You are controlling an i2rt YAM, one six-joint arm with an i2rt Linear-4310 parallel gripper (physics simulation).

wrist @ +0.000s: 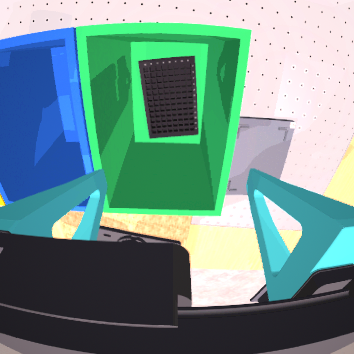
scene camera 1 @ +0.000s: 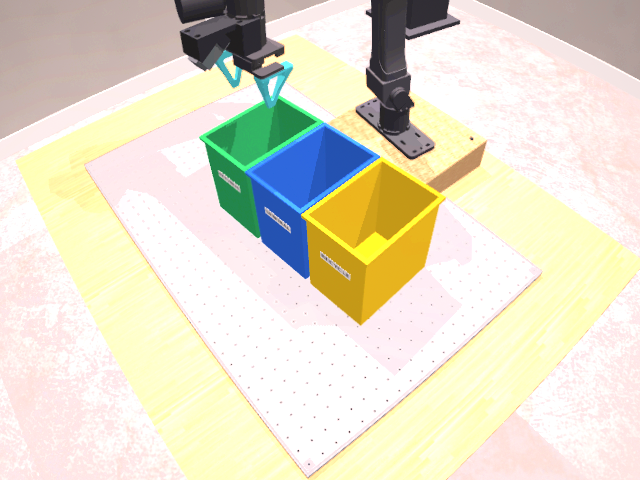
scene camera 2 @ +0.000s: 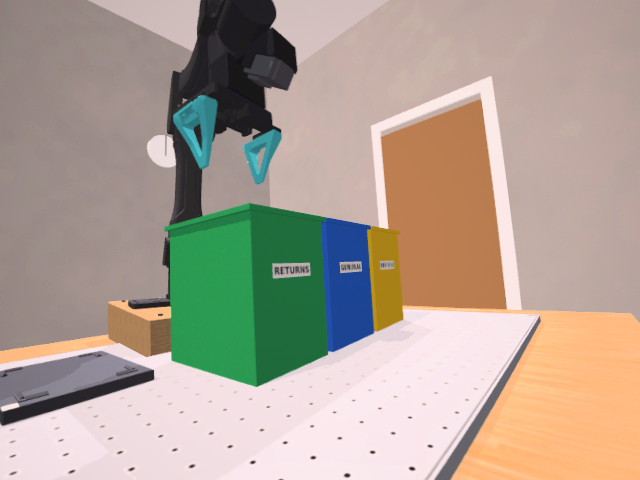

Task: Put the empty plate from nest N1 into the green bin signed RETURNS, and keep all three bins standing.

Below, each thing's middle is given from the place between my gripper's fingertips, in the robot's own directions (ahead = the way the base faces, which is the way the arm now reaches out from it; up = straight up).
The green bin (scene camera 2: 247, 300) is 10 mm to the left of my hand and 150 mm below it. The rest, counted from my hand: blue bin (scene camera 1: 285, 185): 30 mm behind, 140 mm to the left, 150 mm below; black plate (wrist: 168, 84): 10 mm to the left, 230 mm below; yellow bin (scene camera 1: 367, 239): 60 mm behind, 270 mm to the left, 150 mm below.
